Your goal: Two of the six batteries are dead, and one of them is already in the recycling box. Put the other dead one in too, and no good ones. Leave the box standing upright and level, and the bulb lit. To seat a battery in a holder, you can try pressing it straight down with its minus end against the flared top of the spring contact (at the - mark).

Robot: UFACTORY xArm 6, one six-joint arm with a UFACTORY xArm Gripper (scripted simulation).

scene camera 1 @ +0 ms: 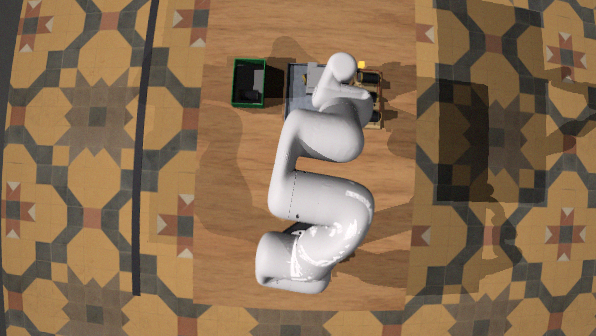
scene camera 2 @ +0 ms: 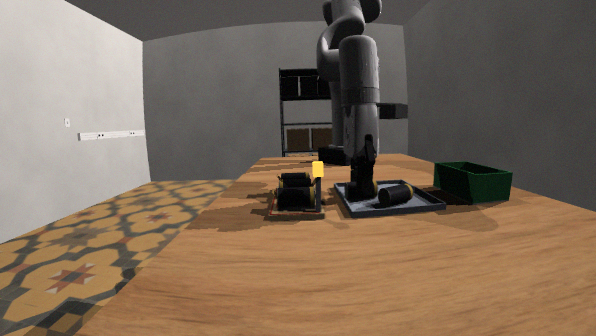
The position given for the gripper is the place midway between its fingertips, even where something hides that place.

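Note:
Green recycling box (scene camera 2: 481,184), also (scene camera 1: 248,74). Battery (scene camera 2: 295,196). The gripper (scene camera 2: 360,191).

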